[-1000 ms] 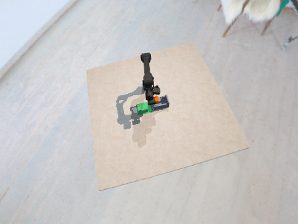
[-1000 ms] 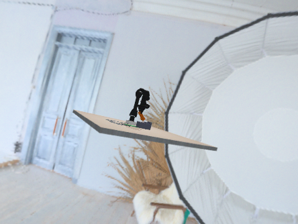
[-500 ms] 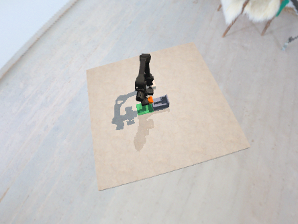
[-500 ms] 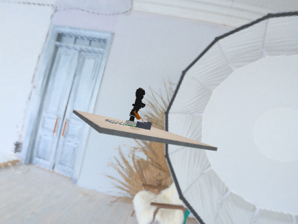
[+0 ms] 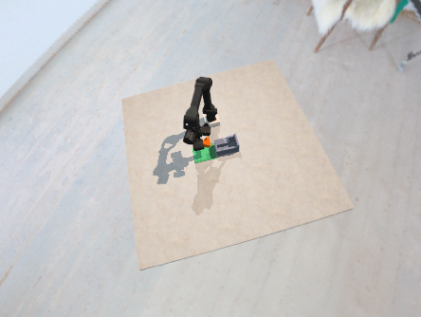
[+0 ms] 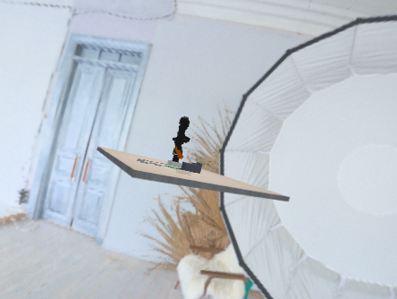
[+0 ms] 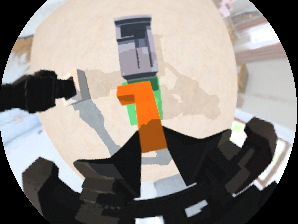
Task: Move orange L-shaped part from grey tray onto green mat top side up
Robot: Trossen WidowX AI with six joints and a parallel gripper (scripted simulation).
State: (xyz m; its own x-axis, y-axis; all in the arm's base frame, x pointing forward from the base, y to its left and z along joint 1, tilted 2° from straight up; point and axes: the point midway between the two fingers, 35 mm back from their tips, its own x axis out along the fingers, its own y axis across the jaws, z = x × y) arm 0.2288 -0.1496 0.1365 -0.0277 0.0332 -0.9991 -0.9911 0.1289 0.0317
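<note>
My gripper tip is 16 cm above the green mat and 2 cm to the right of it. From my gripper tip the other things lie so: orange L-shaped part: 3 cm to the left, 3 cm below, 1 cm behind.
</note>
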